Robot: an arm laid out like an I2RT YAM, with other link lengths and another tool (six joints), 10 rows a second.
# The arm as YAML. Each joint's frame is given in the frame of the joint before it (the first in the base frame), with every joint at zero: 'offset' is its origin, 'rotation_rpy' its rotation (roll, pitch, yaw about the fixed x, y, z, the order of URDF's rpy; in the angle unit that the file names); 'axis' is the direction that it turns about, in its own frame. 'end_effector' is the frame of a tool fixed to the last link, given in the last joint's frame.
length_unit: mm
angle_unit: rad
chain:
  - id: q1
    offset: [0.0, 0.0, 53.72]
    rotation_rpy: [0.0, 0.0, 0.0]
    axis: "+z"
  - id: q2
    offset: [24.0, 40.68, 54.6]
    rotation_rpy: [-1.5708, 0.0, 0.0]
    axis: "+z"
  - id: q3
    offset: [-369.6, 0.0, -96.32]
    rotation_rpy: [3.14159, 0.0, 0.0]
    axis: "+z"
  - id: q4
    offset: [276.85, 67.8, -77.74]
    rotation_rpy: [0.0, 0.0, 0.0]
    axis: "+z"
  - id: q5
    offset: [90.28, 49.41, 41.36]
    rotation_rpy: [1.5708, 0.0, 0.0]
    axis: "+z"
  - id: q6
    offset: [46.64, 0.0, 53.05]
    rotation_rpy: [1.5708, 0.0, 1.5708]
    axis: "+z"
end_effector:
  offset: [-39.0, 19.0, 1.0]
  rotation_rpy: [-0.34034, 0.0, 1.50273]
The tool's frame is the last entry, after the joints.
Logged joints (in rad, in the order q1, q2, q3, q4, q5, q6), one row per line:
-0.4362 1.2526 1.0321 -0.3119 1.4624 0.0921
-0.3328 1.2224 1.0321 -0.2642 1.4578 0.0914
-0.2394 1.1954 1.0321 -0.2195 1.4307 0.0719
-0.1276 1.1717 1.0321 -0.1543 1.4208 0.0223
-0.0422 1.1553 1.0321 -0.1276 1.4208 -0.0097
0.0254 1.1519 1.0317 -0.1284 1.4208 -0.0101
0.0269 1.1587 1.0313 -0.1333 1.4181 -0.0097
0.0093 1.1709 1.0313 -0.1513 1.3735 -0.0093
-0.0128 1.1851 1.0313 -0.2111 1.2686 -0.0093
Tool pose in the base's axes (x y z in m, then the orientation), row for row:
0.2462 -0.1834 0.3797 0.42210 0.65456 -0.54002 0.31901
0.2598 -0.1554 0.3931 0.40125 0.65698 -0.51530 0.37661
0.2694 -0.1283 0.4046 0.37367 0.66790 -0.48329 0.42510
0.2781 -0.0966 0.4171 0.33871 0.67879 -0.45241 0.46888
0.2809 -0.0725 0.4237 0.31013 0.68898 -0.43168 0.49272
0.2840 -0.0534 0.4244 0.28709 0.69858 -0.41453 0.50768
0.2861 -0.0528 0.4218 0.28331 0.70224 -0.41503 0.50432
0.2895 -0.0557 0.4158 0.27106 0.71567 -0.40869 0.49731
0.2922 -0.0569 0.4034 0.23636 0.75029 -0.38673 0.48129
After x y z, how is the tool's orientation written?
As a quaternion, x y z w.
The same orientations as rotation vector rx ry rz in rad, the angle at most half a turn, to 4 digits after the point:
1.1100 1.7212 -1.4200
1.0263 1.6803 -1.3180
0.9344 1.6702 -1.2085
0.8304 1.6642 -1.1092
0.7524 1.6715 -1.0473
0.6920 1.6838 -0.9992
0.6839 1.6951 -1.0018
0.6563 1.7328 -0.9895
0.5763 1.8294 -0.9430

